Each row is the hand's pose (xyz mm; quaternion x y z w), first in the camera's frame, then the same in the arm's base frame.
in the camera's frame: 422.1 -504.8 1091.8 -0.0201 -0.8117 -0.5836 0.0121
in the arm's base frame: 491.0 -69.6 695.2 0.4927 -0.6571 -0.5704 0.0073
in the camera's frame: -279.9 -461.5 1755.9 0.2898 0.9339 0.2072 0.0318
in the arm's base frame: -175.6 -760.5 813.6 -0.1948 0.8915 0.3577 0.1985
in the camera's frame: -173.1 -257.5 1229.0 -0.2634 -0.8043 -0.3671 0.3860
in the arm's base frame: -43.5 -351.2 432.0 0.2481 -0.8817 -0.3041 0.2617
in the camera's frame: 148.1 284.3 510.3 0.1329 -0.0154 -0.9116 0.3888
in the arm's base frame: 22.4 492.4 -12.2 0.4278 0.0024 -0.5825 0.6912
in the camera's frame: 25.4 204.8 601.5 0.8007 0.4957 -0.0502 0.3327
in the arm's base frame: -17.3 325.0 -2.8 0.5259 0.6574 0.3770 0.3862
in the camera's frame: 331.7 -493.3 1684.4 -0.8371 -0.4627 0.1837 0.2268
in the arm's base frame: 174.9 -354.4 1117.6 -0.5629 -0.8239 -0.0411 0.0512
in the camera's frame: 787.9 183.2 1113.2 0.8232 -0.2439 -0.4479 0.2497
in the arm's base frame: 138.5 606.4 857.6 0.9613 0.0922 -0.0542 0.2538
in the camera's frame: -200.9 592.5 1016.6 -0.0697 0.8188 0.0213 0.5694
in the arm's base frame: -603.8 265.4 159.5 -0.3535 0.4995 0.3011 0.7314
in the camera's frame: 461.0 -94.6 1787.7 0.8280 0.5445 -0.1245 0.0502
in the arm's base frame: -109.7 -52.3 1236.4 0.5274 0.8018 0.2098 0.1871
